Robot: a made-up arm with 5 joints.
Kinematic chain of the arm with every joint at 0, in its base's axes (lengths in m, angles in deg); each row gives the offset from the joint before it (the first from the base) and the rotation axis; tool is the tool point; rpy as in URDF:
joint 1: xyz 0.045 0 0.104 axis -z
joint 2: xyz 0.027 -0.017 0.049 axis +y
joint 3: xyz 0.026 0 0.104 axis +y
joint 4: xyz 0.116 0 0.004 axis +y
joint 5: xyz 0.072 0.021 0 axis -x
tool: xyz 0 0 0 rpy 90 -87.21 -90
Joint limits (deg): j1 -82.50..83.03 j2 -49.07..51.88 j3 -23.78..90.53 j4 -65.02..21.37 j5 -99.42..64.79
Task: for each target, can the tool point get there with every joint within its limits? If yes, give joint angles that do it. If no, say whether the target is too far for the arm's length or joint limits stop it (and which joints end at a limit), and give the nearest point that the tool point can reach.
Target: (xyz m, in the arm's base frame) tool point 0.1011 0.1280 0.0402
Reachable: yes | joints -64.69 35.06 54.26 -20.79 14.39
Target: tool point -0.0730 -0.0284 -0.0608
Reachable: no: joint limits stop it (at a limit: joint 1, joint 2) | nearest point 0.0551 -0.0496 0.0240 | short by 0.155 m
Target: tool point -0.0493 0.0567 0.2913
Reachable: no: joint limits stop it (at a limit: joint 1, joint 2, joint 4) | nearest point 0.0543 0.1013 0.3285 | short by 0.119 m
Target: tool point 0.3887 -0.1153 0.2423
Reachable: no: too far | nearest point 0.3219 -0.0929 0.2235 | short by 0.073 m
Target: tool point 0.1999 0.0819 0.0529
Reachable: yes | joints -26.58 42.88 48.98 -55.66 27.41
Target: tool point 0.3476 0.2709 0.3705
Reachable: no: too far | nearest point 0.2423 0.1767 0.2895 | short by 0.163 m
